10 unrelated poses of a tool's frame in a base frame.
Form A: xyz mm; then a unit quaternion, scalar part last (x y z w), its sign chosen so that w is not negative.
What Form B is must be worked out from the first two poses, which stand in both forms.
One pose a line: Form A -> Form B
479, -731, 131, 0.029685, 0.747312, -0.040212, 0.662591 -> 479, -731, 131, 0.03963, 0.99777, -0.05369, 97.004
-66, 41, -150, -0.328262, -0.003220, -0.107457, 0.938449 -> -66, 41, -150, -0.95033, -0.00932, -0.31109, 40.415
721, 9, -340, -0.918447, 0.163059, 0.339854, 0.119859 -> 721, 9, -340, -0.92512, 0.16424, 0.34232, 166.232
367, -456, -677, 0.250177, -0.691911, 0.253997, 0.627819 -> 367, -456, -677, 0.32142, -0.88893, 0.32632, 102.221
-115, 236, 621, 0.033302, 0.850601, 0.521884, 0.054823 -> -115, 236, 621, 0.03335, 0.85188, 0.52267, 173.715
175, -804, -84, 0.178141, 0.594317, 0.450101, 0.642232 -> 175, -804, -84, 0.23241, 0.77535, 0.58721, 100.083
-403, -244, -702, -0.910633, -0.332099, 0.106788, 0.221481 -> -403, -244, -702, -0.93382, -0.34056, 0.10951, 154.408
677, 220, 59, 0.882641, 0.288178, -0.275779, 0.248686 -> 677, 220, 59, 0.91127, 0.29752, -0.28472, 151.200
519, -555, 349, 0.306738, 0.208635, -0.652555, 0.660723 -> 519, -555, 349, 0.40864, 0.27795, -0.86934, 97.290
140, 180, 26, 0.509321, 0.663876, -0.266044, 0.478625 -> 140, 180, 26, 0.58008, 0.75611, -0.30300, 122.809
